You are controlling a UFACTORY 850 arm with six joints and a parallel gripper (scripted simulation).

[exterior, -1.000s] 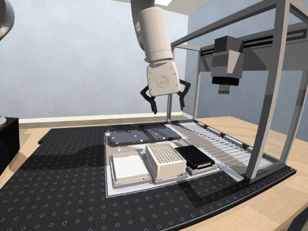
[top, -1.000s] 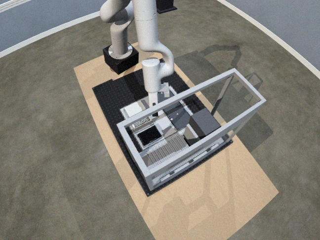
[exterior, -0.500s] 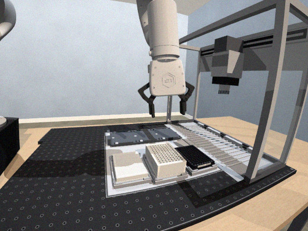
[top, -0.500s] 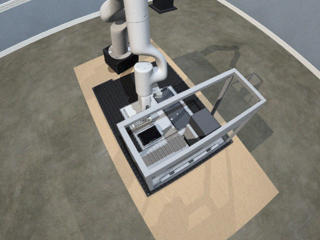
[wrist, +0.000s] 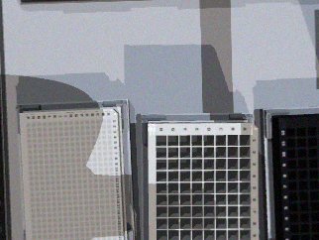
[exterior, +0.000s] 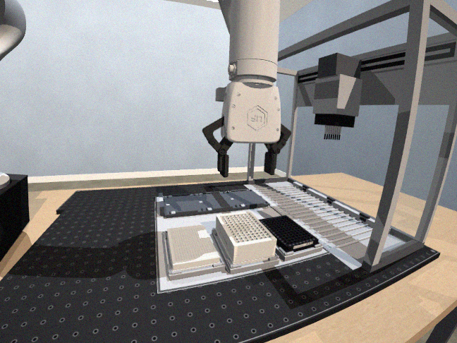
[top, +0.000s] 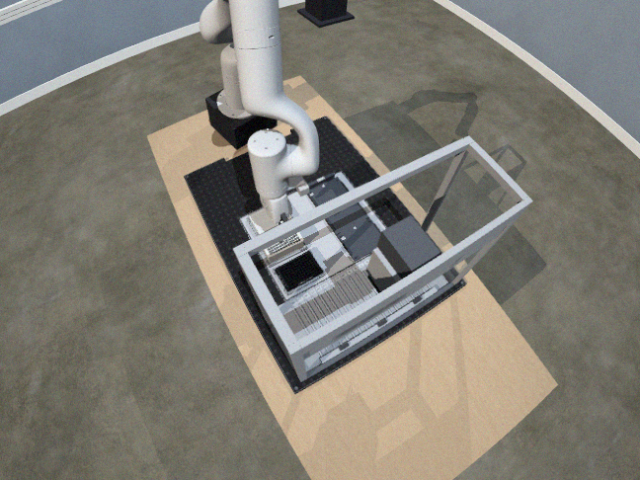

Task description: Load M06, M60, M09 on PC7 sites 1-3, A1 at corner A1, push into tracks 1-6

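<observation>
Right now my hand is 140 mm above the white 96-well plate. Round my hand: black 96-well plate M06: 110 mm ahead, 150 mm below; nest S1: 110 mm behind, 20 mm to the left, 170 mm below; nest S2: 170 mm below.
</observation>
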